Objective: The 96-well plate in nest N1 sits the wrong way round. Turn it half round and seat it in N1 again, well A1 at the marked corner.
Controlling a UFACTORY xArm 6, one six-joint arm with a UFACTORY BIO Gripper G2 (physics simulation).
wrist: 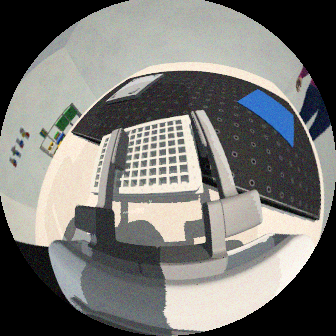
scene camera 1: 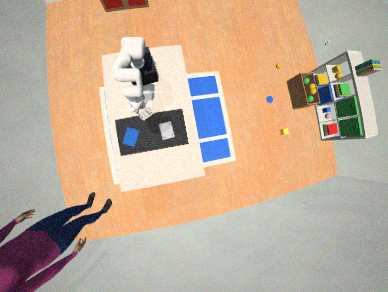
In view: my gripper (wrist: 155,123), a white 96-well plate (wrist: 161,159) and a flat blue rectangle (wrist: 278,117).
